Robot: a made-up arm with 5 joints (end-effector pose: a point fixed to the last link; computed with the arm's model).
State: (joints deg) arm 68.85 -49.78 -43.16 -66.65 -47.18
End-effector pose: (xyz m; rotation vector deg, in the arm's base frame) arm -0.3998 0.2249 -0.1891 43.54 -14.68 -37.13
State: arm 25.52 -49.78 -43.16 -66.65 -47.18
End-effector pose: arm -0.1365 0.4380 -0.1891 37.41 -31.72 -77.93
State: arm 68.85 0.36 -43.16 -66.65 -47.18
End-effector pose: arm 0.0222 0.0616 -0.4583 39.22 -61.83 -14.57
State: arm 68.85 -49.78 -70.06 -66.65 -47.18
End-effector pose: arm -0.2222 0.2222 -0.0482 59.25 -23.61 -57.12
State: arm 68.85 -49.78 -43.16 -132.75 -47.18
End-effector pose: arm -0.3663 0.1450 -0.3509 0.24 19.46 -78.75
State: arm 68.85 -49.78 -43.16 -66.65 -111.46
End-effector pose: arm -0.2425 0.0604 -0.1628 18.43 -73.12 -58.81
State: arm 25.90 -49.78 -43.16 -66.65 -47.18
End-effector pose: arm -0.1394 0.4371 -0.1891 37.49 -31.57 -77.57
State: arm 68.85 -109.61 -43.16 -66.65 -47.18
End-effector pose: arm -0.4428 0.2416 0.4290 41.06 44.43 -57.64
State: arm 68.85 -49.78 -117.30 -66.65 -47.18
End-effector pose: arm -0.0142 -0.0104 0.1869 85.84 -39.77 -92.82
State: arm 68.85 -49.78 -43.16 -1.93 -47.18
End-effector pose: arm -0.5683 0.2041 -0.1286 76.93 -45.52 13.10
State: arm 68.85 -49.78 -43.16 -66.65 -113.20
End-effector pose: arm -0.2407 0.0549 -0.1596 17.60 -74.69 -59.29
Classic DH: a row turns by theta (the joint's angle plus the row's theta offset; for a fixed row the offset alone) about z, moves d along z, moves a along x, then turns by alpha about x. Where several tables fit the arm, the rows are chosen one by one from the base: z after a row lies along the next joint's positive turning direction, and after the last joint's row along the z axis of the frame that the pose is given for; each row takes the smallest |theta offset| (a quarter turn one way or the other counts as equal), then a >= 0, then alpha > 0; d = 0 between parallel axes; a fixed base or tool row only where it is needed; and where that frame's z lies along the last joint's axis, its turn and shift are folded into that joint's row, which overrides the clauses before.
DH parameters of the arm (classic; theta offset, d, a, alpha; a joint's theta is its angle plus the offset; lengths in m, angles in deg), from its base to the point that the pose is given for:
joint 1: -90 0.16 0.06 90
joint 2: -90 0.36 0.38 90
joint 3: 90 0.05 0.02 -90
joint 4: 0 -0.27 0.04 90
joint 5: 0 0.16 0.08 -90
tool (fixed): 180 -0.2 0 0

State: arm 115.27 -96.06 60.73 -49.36 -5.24
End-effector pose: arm -0.1789 -0.9230 0.4578 -33.32 100.98 96.83
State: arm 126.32 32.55 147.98 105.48 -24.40
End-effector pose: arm 0.2936 -0.3755 0.2724 -24.52 127.95 60.32
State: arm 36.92 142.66 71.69 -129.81 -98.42
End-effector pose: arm -0.4101 -0.5620 0.6486 77.82 40.11 20.93
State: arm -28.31 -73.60 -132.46 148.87 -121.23
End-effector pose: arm 0.1410 0.2993 0.0474 -59.62 -116.38 108.83
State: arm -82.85 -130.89 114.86 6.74 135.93
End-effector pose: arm -0.0762 0.3503 0.4417 -31.24 84.57 108.58
